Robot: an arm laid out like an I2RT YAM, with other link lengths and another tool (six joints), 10 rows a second.
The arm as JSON. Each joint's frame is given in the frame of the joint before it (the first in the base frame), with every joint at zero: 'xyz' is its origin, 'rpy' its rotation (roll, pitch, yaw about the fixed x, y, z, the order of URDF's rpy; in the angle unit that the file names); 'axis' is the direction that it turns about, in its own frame. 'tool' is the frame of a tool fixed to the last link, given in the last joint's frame.
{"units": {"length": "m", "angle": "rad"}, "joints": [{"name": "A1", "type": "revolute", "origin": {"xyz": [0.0, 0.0, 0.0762], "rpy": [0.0, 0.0, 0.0]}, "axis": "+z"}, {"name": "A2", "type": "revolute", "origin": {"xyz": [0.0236, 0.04, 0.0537], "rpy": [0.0, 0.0, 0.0]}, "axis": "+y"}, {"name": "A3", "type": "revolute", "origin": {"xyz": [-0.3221, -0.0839, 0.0], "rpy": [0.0, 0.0, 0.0]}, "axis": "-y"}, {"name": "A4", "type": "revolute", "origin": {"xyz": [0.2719, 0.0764, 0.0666], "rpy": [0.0, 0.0, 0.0]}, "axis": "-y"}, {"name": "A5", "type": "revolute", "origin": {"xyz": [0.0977, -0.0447, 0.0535], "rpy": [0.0, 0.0, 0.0]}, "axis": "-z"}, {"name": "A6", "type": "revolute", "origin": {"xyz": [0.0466, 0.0, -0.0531], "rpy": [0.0, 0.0, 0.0]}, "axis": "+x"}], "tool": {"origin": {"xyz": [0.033, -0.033, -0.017], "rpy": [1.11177, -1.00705, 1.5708]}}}
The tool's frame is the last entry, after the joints.
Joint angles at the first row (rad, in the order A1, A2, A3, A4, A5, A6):
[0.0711, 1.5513, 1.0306, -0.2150, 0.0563, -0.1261]
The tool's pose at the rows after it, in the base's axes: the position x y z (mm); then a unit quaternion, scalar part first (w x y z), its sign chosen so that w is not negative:
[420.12 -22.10 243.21 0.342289 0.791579 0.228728 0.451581]
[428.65 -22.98 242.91 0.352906 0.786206 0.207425 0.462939]
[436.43 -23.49 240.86 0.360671 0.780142 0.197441 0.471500]
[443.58 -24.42 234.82 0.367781 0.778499 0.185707 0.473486]
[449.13 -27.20 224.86 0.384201 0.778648 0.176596 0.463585]
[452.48 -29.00 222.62 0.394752 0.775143 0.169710 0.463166]
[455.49 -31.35 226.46 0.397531 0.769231 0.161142 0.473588]
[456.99 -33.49 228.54 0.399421 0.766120 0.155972 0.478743]
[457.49 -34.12 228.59 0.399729 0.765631 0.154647 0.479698]
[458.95 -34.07 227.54 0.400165 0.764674 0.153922 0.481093]
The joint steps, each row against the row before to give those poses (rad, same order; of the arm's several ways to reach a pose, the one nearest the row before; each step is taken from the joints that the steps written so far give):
[0.0000, 0.0282, 0.0000, 0.0515, 0.0053, 0.0004]
[0.0004, 0.0202, 0.0000, 0.0611, 0.0252, 0.0221]
[0.0000, 0.0218, 0.0000, 0.0503, 0.0149, 0.0042]
[-0.0004, 0.0286, 0.0000, 0.0431, 0.0190, 0.0122]
[-0.0003, 0.0355, 0.0000, 0.0306, 0.0416, 0.0054]
[-0.0008, 0.0144, -0.0001, 0.0251, 0.0233, 0.0000]
[-0.0057, 0.0000, 0.0001, 0.0294, -0.0004, 0.0004]
[-0.0050, 0.0001, 0.0000, 0.0156, -0.0004, -0.0001]
[-0.0015, 0.0011, 0.0000, 0.0042, -0.0004, 0.0004]
[0.0000, 0.0053, -0.0001, 0.0092, 0.0004, -0.0004]

